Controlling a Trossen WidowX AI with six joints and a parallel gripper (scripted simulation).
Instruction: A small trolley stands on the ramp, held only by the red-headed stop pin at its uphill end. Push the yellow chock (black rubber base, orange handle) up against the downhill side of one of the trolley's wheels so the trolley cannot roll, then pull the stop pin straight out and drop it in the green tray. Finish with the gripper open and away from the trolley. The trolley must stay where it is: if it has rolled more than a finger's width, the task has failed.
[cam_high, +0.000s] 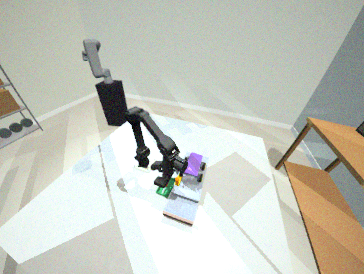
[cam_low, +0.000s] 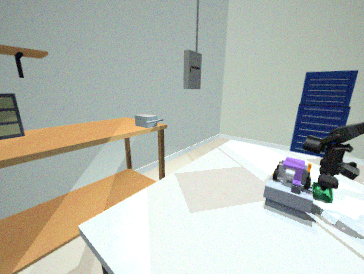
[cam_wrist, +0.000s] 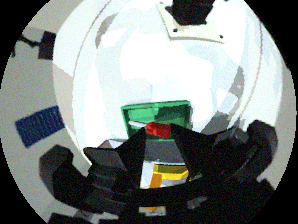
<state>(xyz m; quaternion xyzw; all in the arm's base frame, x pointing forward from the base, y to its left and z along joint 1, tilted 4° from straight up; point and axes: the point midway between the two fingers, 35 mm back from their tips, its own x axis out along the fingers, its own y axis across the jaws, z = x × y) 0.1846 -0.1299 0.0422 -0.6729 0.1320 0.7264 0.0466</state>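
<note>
Right now my gripper tip is 7 cm short of the chock and 5 cm below it. Round my gripper tip: red-headed stop pin: 2 cm to the right, 1 cm below; then grey ramp: 14 cm ahead, 7 cm to the left, 1 cm above; then purple-topped trolley: 14 cm ahead, 7 cm to the left, 8 cm above.
</note>
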